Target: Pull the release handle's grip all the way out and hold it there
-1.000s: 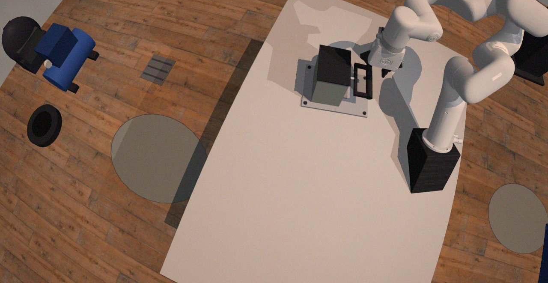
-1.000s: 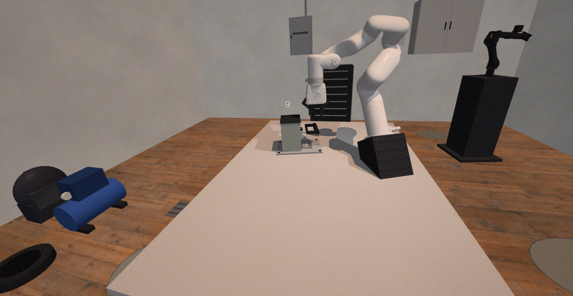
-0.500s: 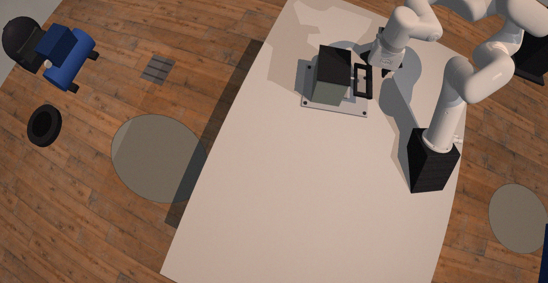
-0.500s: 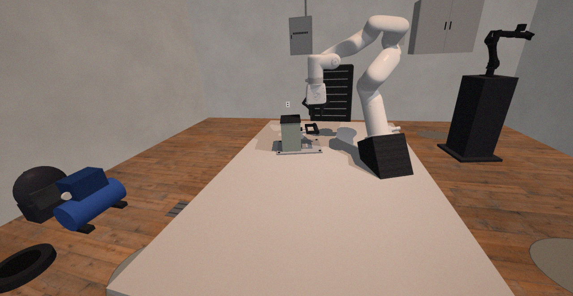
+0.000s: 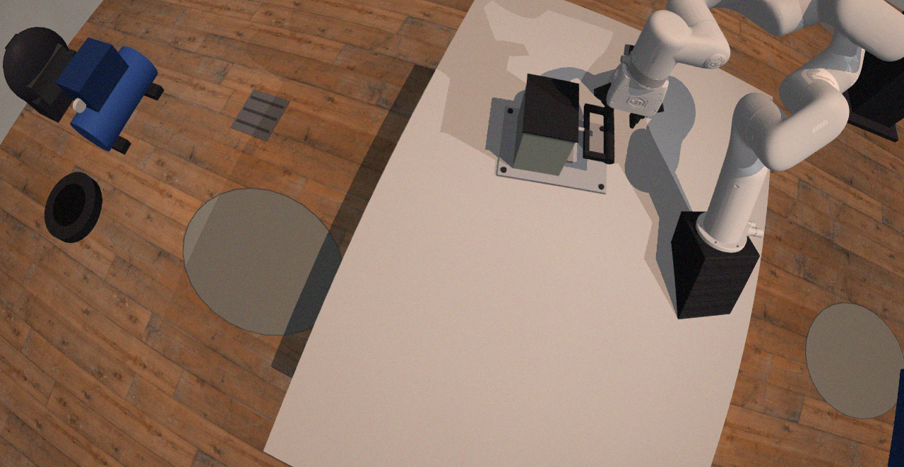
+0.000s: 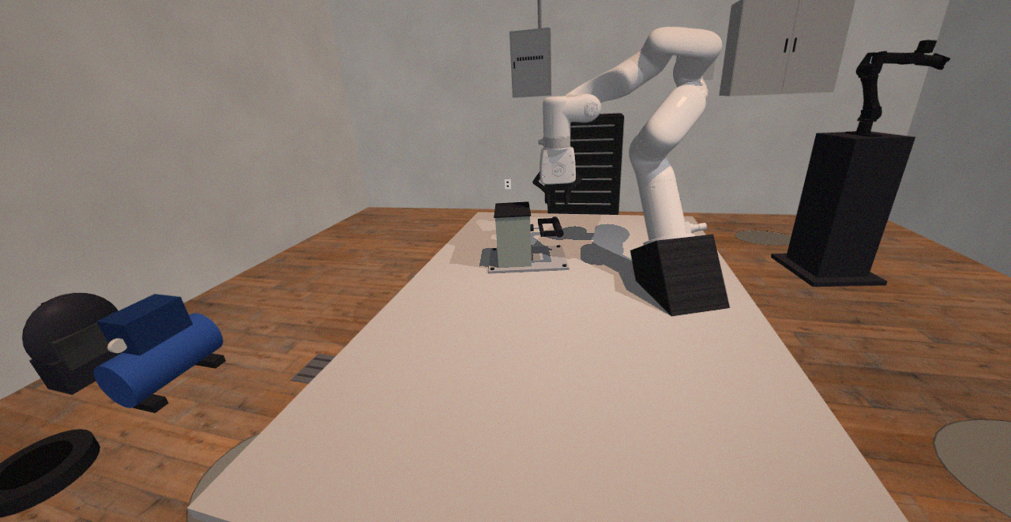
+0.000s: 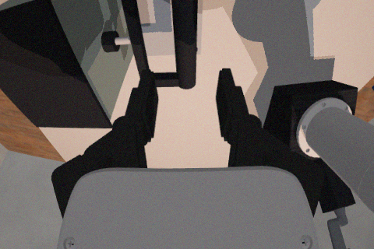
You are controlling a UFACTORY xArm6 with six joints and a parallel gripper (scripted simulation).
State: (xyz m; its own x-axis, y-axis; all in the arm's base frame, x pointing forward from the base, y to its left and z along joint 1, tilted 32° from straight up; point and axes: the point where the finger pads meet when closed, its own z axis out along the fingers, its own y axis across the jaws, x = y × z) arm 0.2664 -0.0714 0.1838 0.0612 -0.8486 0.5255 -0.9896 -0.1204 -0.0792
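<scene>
Right now my hand is 190 mm above the grey base plate and 100 mm short of it.
</scene>
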